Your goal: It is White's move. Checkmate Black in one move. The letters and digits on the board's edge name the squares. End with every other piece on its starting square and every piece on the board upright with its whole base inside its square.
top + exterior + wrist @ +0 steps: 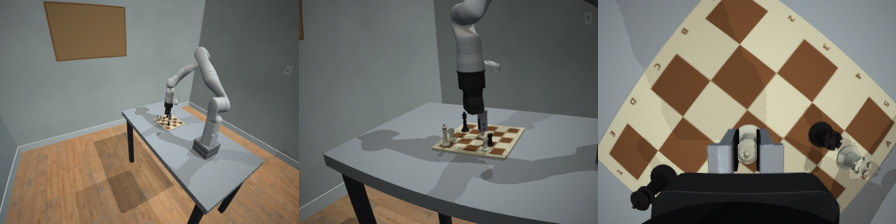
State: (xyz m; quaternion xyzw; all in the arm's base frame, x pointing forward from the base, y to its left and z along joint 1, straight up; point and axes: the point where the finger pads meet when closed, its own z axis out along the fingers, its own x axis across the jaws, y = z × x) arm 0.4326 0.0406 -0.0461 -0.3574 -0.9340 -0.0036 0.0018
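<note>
The chessboard lies 40 mm below my hand. From my hand the other things lie so: black rook 50 mm behind, 40 mm to the left, 20 mm below; then white piece 10 mm below; then black king 80 mm ahead, 20 mm to the right, 10 mm below.
</note>
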